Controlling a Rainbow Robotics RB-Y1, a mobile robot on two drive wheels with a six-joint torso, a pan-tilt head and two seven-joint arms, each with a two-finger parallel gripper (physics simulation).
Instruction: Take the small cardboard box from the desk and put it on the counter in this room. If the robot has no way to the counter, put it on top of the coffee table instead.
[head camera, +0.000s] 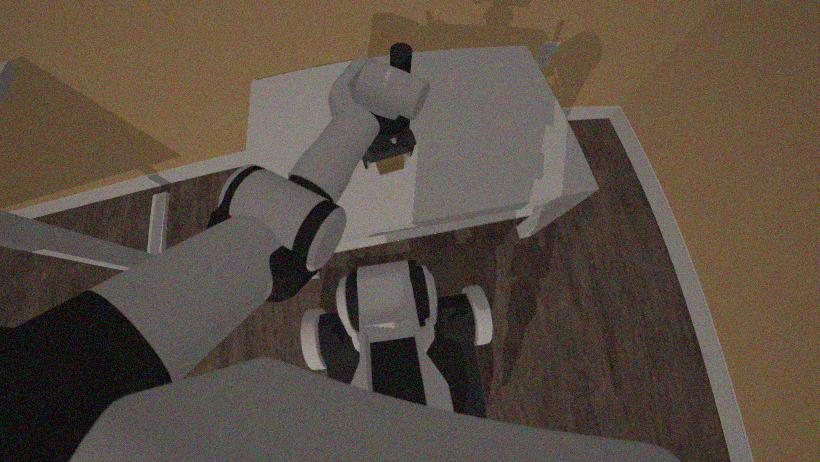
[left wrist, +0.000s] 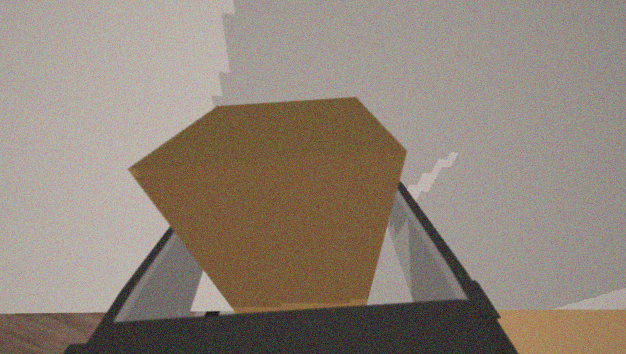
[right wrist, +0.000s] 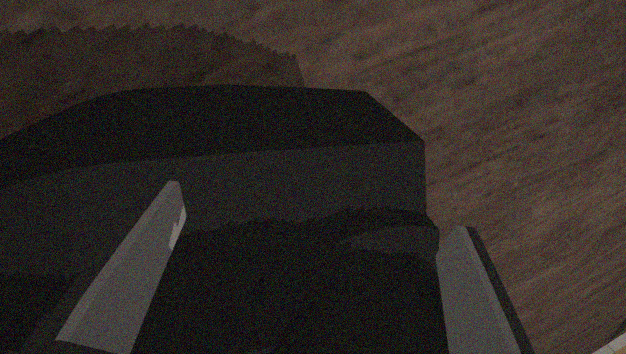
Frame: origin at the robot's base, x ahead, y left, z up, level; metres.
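Where they show: left gripper, fingertip midpoint: (head camera: 387, 159); right gripper, fingertip midpoint: (right wrist: 315, 221).
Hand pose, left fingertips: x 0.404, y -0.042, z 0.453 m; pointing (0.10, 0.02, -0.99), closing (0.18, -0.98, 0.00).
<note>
After its pixels a point has its place.
The small cardboard box (head camera: 391, 164) {x 0.369, y -0.048, z 0.485 m} (left wrist: 290, 210) {x 0.443, y -0.039, z 0.501 m} is brown and rests on a broad white top (head camera: 476, 132) {x 0.458, y -0.281, z 0.451 m} (left wrist: 500, 90) {x 0.473, y -0.124, z 0.451 m}, partly hidden by the gripper in the head camera. I cannot tell from these views whether this white piece is the counter or the coffee table. My left gripper (head camera: 389, 158) {x 0.404, y -0.042, z 0.453 m} (left wrist: 298, 198) {x 0.404, y -0.042, z 0.453 m} is open, its fingers standing on both sides of the box, with gaps beside it in the left wrist view. My right gripper (right wrist: 315, 221) {x -0.461, y -0.199, z 0.252 m} is open and empty, above a dark part of the robot's base.
My wheeled base (head camera: 398, 367) stands on the dark wood floor (head camera: 596, 344) {x -0.224, y -0.762, z 0.001 m}, close to the near edge of the white top. A white border (head camera: 677, 252) {x 0.057, y -1.295, z 0.046 m} runs along the right. A white post (head camera: 158, 220) and a grey slab (head camera: 63, 238) {x 0.363, y 0.996, z 0.412 m} are at the left.
</note>
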